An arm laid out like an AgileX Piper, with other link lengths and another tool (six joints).
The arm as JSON. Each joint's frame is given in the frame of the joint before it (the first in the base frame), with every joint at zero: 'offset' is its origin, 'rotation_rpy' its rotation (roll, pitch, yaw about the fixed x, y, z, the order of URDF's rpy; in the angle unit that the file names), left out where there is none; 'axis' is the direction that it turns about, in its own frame. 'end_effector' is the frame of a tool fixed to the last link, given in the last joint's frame.
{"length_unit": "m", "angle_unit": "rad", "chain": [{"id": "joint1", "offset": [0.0, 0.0, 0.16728], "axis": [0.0, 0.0, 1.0]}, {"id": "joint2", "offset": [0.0, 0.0, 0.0], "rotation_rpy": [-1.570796, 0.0, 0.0], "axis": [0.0, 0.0, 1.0]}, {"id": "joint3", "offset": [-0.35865, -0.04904, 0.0], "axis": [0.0, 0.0, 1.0]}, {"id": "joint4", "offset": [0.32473, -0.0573, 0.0], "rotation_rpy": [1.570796, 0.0, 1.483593], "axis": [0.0, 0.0, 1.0]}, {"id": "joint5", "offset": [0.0, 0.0, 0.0], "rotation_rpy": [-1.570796, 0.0, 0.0], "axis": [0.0, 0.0, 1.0]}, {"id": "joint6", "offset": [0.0, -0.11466, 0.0], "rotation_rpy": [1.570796, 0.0, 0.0], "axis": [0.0, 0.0, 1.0]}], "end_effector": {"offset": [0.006, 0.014, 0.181], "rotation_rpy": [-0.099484, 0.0, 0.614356]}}
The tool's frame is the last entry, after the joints.
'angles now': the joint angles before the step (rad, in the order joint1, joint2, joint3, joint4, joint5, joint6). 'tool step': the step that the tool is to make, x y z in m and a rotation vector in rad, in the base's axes. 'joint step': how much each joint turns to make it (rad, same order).
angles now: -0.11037 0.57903 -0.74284 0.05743 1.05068 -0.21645
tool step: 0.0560 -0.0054 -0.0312 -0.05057 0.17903 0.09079
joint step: 0.00716 0.30186 -0.08639 0.00008 -0.03729 -0.11054
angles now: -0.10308 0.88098 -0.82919 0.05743 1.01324 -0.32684
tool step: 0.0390 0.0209 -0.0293 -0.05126 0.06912 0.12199
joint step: 0.11192 0.17059 -0.03015 -0.04753 -0.07349 -0.01293
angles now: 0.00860 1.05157 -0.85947 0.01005 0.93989 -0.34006
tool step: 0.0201 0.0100 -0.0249 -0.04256 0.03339 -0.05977
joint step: 0.12942 0.09594 0.00010 -0.16224 -0.04569 0.24812
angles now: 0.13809 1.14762 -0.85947 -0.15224 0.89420 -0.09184
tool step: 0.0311 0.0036 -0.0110 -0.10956 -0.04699 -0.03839
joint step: 0.13707 0.08910 -0.00458 -0.25884 -0.04876 0.28891
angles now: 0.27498 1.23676 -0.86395 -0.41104 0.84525 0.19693
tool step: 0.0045 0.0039 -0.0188 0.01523 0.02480 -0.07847
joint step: 0.02418 0.05854 -0.00155 -0.03461 0.00370 0.13120
